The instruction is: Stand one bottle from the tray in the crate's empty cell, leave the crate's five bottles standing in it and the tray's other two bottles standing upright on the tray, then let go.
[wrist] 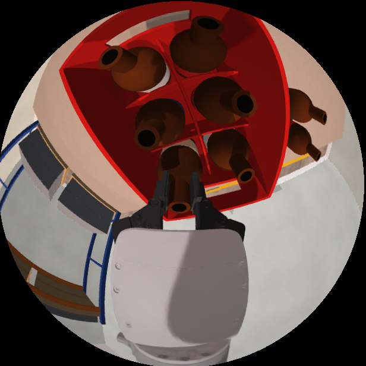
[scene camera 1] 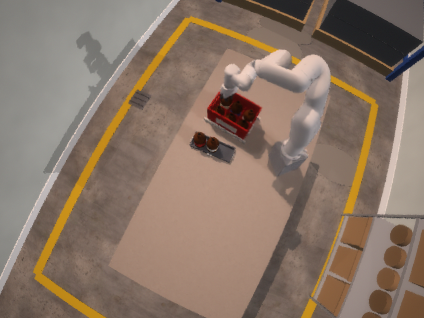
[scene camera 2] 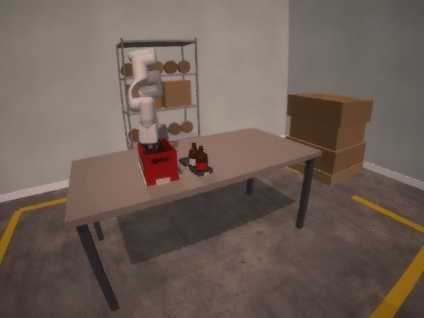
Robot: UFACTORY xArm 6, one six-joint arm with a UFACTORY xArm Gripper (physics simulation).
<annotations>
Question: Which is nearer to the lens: the red-labelled bottle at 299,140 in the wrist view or the cream-label bottle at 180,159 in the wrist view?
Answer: The cream-label bottle.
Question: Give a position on a red-labelled bottle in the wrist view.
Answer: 221,100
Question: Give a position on a red-labelled bottle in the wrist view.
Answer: At 198,50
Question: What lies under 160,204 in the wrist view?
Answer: My gripper.
</annotations>
